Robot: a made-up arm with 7 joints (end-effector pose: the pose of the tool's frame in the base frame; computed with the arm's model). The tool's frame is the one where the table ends.
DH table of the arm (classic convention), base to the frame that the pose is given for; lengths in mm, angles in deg. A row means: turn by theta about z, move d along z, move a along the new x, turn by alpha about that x. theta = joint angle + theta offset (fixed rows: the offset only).
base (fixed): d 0; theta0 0; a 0; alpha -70
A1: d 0; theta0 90; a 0; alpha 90
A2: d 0; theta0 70; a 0; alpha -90
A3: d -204.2; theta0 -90; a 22.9; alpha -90
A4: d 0; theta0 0; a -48.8; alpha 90
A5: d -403.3; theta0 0; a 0; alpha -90
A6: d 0; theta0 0; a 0; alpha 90
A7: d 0; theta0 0; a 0; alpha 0
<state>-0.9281 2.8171 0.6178 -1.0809 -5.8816 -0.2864 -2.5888</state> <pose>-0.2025 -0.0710 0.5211 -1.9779 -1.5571 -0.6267</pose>
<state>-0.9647 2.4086 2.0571 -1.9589 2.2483 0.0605 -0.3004</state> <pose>-0.4138 -0.0989 0.0183 0.0489 1.4484 1.4337</pose>
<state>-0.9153 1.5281 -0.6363 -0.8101 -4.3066 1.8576 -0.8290</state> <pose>0.4171 0.4016 0.1087 -0.4167 -0.2259 -0.4924</pose>
Working (the frame after each row of the table, in the pose's form):
after base (fixed): 0.0000 0.0000 0.0000 -1.2217 0.0000 0.0000
after A1: 0.0000 0.0000 0.0000 0.3364 0.6487 0.1144
after A2: 0.0000 0.0000 0.0000 0.3997 -1.8938 1.5259
after A3: 0.0830 0.1863 0.0246 0.0641 -0.2227 -0.3179
after A4: 0.0626 0.2305 0.0211 1.5318 -1.0426 -0.7431
after A5: 0.4171 0.4016 0.1087 -1.0278 -1.9082 -0.8991
after A6: 0.4171 0.4016 0.1087 -0.4695 -0.0387 0.3212

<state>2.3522 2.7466 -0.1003 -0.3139 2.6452 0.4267 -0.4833</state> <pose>0.2392 0.5203 -0.2139 1.0641 0.4415 -0.3914</pose>
Working (the frame after each row of the table, in the pose's form):
after base (fixed): 0.0000 0.0000 0.0000 -1.2217 0.0000 0.0000
after A1: 0.0000 0.0000 0.0000 0.1693 -2.3307 -0.4110
after A2: 0.0000 0.0000 0.0000 1.3983 0.1677 -1.1638
after A3: 0.0895 0.1729 -0.0657 0.6021 2.4515 -0.5577
after A4: 0.1321 0.1715 -0.0420 0.6585 1.4268 -2.4547
after A5: 0.2392 0.5203 -0.2139 -0.4469 -0.0033 -0.2774
after A6: 0.2392 0.5203 -0.2139 1.1306 0.1727 0.0378

